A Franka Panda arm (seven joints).
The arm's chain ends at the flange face. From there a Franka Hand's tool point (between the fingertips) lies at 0.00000 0.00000 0.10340 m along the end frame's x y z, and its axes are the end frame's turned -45 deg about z.
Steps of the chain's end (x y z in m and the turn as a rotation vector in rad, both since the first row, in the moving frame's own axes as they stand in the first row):
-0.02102, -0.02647, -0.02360, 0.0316, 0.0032, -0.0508
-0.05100, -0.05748, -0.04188, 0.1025, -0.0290, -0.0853
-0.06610, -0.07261, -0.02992, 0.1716, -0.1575, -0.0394
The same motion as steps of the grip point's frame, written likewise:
0.00634, -0.03572, -0.02365, 0.0201, 0.0246, -0.0508
0.00953, -0.08652, -0.04247, 0.0930, 0.0520, -0.0853
0.00515, -0.12194, -0.03271, 0.2327, 0.0100, -0.0394

